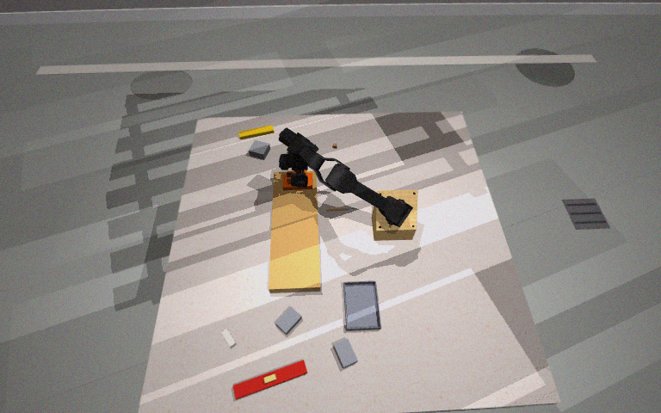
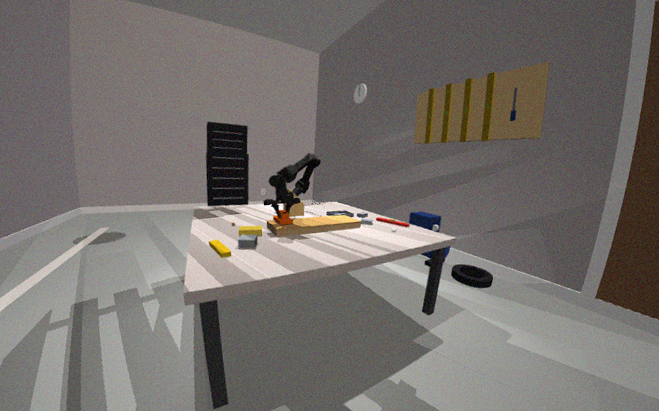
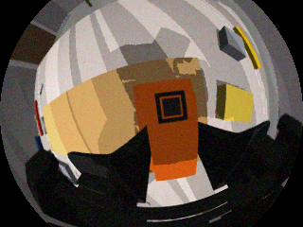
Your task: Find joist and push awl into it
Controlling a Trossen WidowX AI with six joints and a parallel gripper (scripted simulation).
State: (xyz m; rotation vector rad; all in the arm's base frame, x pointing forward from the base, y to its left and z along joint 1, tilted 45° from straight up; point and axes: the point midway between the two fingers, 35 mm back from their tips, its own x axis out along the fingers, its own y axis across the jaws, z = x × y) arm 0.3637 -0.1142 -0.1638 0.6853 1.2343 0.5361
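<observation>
Now: gripper tip 230 mm past the grey tray, 510 mm to the right of it and 60 mm above it. From my gripper tip the other things lie so: green square (20 mm ahead, 30 mm above); stud finder (10 mm ahead, 20 mm above); awl (200 mm behind, 110 mm to the left, 60 mm below).
</observation>
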